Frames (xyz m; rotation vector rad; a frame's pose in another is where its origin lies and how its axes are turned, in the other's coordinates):
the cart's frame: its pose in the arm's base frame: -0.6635 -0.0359 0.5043 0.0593 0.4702 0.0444
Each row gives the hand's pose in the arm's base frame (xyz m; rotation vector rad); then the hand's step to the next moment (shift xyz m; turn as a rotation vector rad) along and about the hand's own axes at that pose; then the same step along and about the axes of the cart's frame.
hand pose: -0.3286 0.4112 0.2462 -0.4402 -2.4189 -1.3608
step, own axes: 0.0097 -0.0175 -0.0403 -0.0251 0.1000 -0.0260
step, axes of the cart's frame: -0.0167 -0.0413 0.0065 0.0267 0.0278 0.0991
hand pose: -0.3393 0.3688 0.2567 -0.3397 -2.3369 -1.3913
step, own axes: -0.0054 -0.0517 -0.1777 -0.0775 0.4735 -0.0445
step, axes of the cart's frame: -0.0057 -0.1789 0.0475 0.0895 0.2012 0.4286
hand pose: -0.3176 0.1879 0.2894 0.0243 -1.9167 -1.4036
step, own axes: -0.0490 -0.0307 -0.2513 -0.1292 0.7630 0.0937
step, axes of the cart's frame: 0.1470 -0.2016 0.0650 0.0807 0.4614 0.6231
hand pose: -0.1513 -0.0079 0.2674 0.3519 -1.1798 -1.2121
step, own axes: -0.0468 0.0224 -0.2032 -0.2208 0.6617 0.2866
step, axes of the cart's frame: 0.2068 -0.0347 0.0054 -0.0770 0.5716 0.4858
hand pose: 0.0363 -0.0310 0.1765 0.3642 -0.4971 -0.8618
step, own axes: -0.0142 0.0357 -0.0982 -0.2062 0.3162 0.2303
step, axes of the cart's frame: 0.0941 0.0364 -0.0307 -0.1508 0.3494 0.2252
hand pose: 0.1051 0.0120 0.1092 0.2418 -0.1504 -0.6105
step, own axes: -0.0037 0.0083 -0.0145 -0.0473 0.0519 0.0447
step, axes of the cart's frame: 0.0101 0.0104 -0.0091 -0.0379 0.0647 0.0361
